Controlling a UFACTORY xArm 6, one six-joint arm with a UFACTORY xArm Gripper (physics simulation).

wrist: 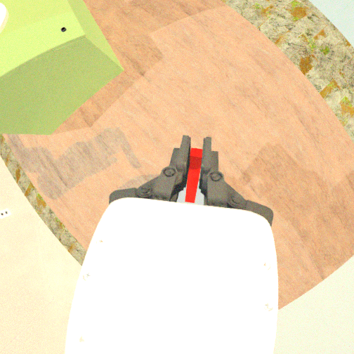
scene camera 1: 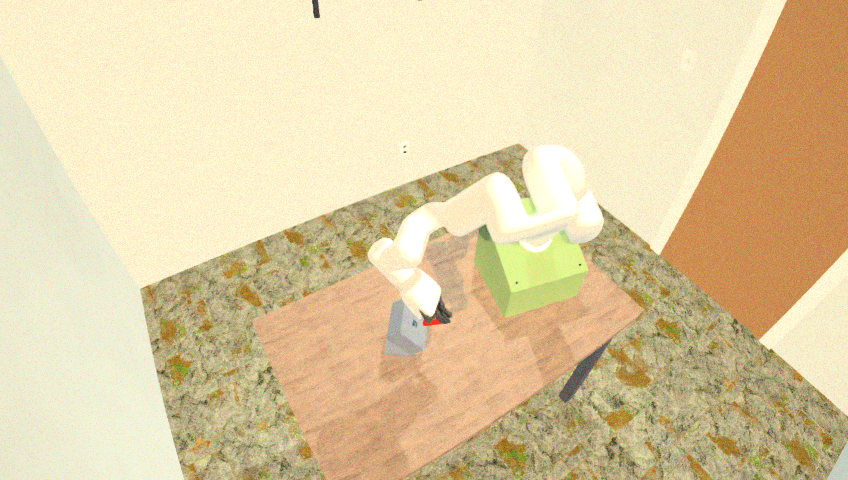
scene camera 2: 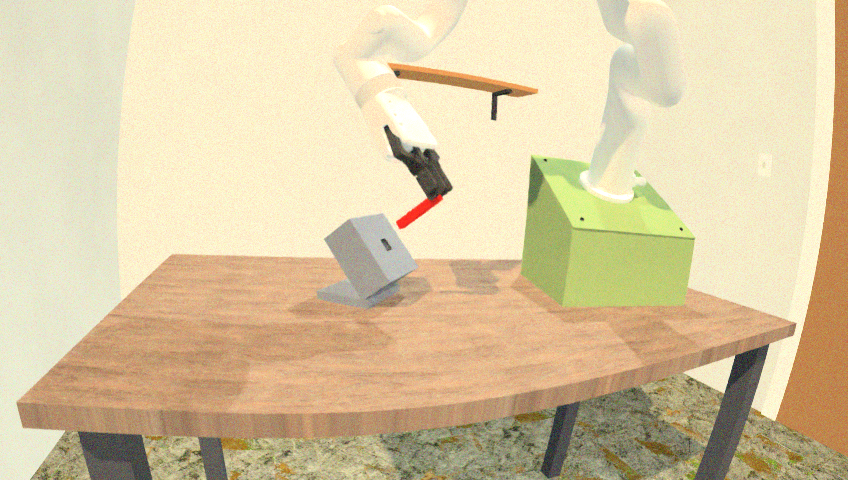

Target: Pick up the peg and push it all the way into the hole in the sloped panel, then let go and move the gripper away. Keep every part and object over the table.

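Places are measured from the arm's base along level axes (x right, y up, z back), in millimetres.
Pixels of known places: gripper, fingertip midpoint: (scene camera 1: 447, 320) (scene camera 2: 441, 194); arm's base at its link origin: (scene camera 2: 606, 188).
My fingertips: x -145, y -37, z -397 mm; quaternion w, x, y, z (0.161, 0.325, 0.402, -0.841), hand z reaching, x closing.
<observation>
For each thing: its top centre in the pictures, then the offset to it from my fingertips. "pt": a spot on its surface instead. Level surfaces: height alone.
- red peg at its top centre: (scene camera 2: 420, 190) (scene camera 1: 435, 315) dx +26, dy +3, dz -25 mm
- grey sloped panel at its top centre: (scene camera 2: 372, 215) (scene camera 1: 406, 314) dx +93, dy -44, dz -83 mm
- hole at a spot on its surface: (scene camera 2: 385, 244) pt dx +89, dy -88, dz -60 mm
- table at its surface level: dy -175 mm
A red peg (scene camera 1: 433, 322) (scene camera 2: 418, 212) (wrist: 193, 181) is held at one end by my gripper (scene camera 2: 440, 193) (wrist: 196, 147), which is shut on it. The peg slants down towards the grey sloped panel (scene camera 1: 403, 330) (scene camera 2: 371, 255), which stands on the table. In the second scene view the peg's free end is apart from the panel, near and above its upper edge. The hole (scene camera 2: 385, 244) is a small dark opening in the panel's sloped face, below and to the left of the peg's free end. In the wrist view the hole is hidden behind the gripper body.
The green base block (scene camera 1: 540, 282) (scene camera 2: 627, 267) (wrist: 55, 95) that carries the arm stands on the table (scene camera 1: 476, 380) (scene camera 2: 476, 350) (wrist: 220, 75), right of the panel in the scene views. A wall shelf (scene camera 2: 464, 80) shows behind the arm.
</observation>
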